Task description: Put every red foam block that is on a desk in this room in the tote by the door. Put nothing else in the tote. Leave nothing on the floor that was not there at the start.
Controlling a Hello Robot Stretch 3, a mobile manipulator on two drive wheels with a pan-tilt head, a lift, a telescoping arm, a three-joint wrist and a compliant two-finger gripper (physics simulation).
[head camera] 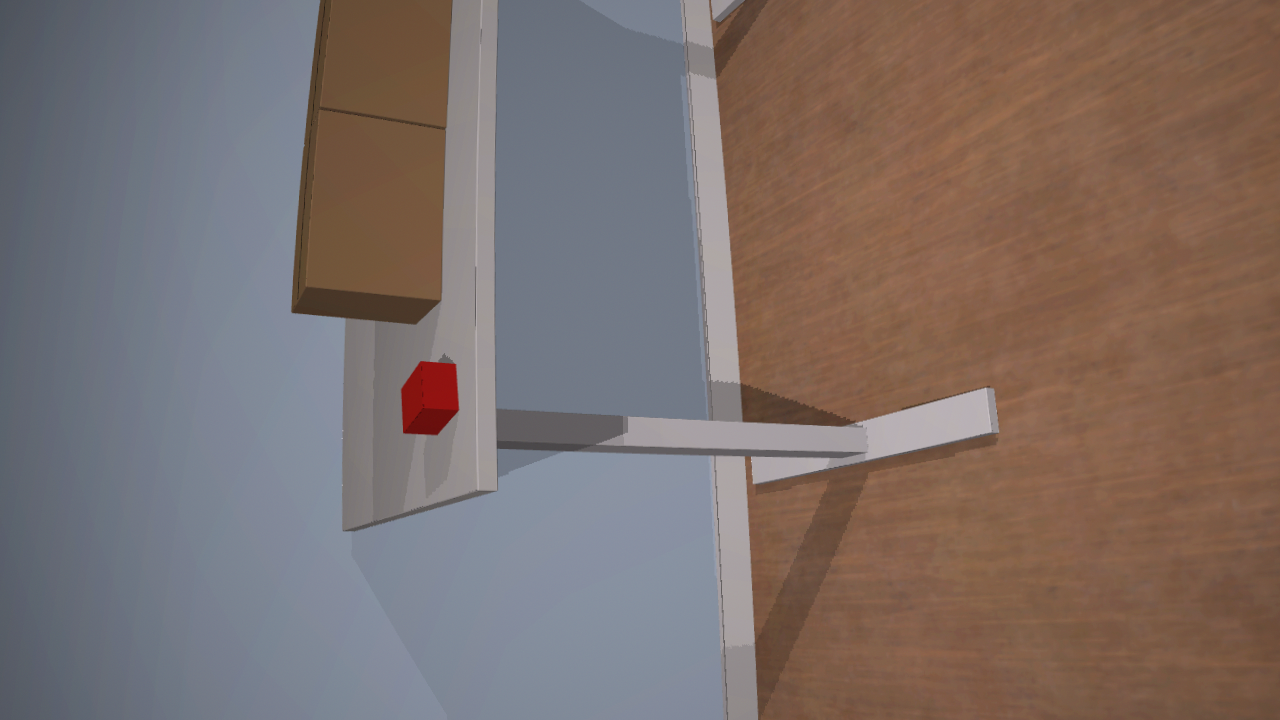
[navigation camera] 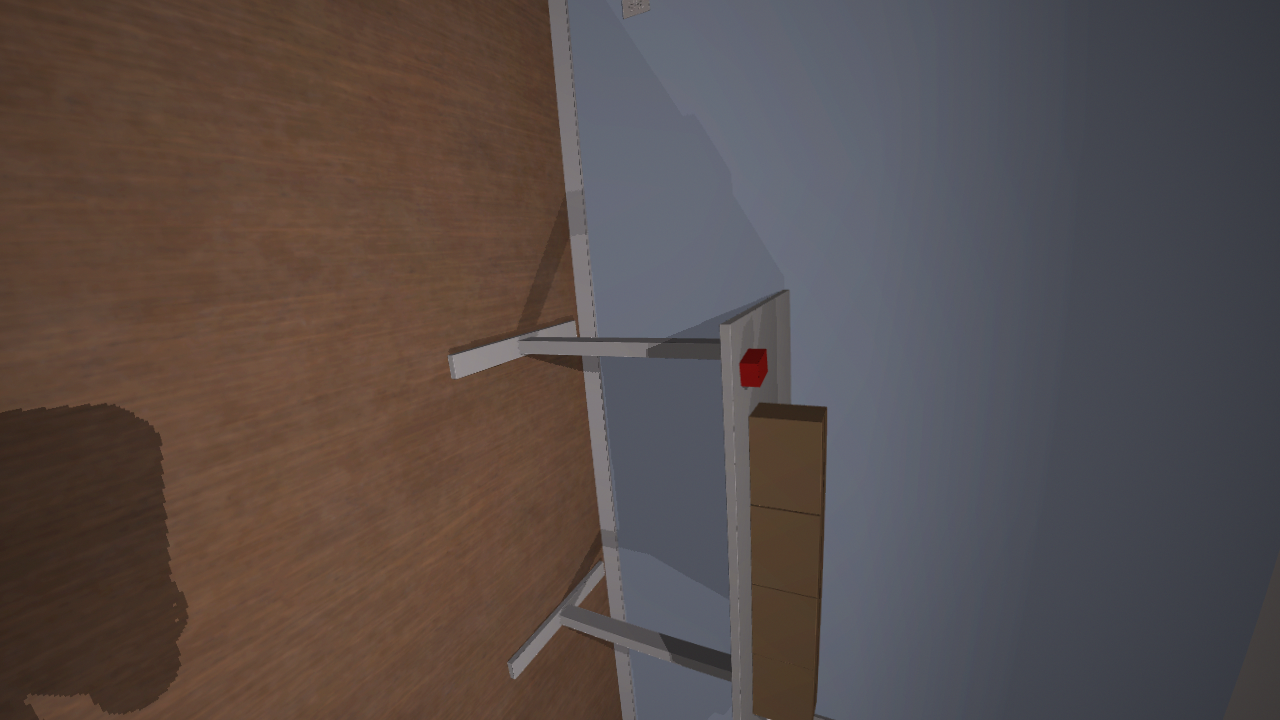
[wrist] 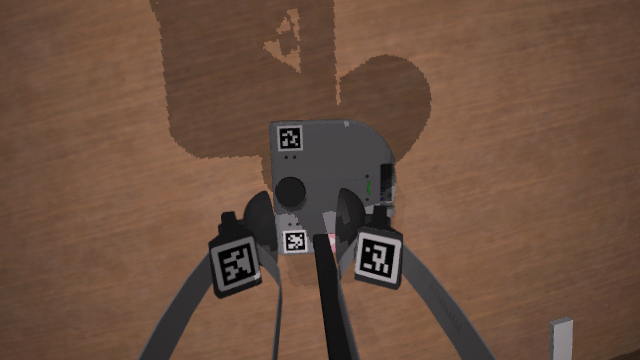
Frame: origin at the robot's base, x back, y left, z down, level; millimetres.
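Where they show: gripper, between the fingertips: (wrist: 304,215); robot's base, origin of its link: (wrist: 292,179).
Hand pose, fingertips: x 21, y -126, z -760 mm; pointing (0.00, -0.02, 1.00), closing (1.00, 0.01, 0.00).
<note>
Each offset is from my fingertips to the top centre of the thing.
A red foam block {dx -1178, dy +120, dz -236 mm} (head camera: 435,394) (navigation camera: 752,368) sits on a white desk (head camera: 464,465) (navigation camera: 728,394), near one end of the desk top. It stands a little apart from the end of a row of brown boxes. My gripper (wrist: 304,215) is open in the wrist view, above my own base, with no thing between its fingertips. The gripper does not show in the head or navigation view, and the block does not show in the wrist view. The tote and the door do not show in these views.
Brown boxes {dx -1309, dy -119, dz -371 mm} (head camera: 375,201) (navigation camera: 786,465) stand in a row along the desk. The desk's legs (head camera: 742,437) (navigation camera: 617,347) have long feet on the wooden floor. The wall is behind the desk. My base (wrist: 330,160) and a pale bar (wrist: 561,340) show in the wrist view.
</note>
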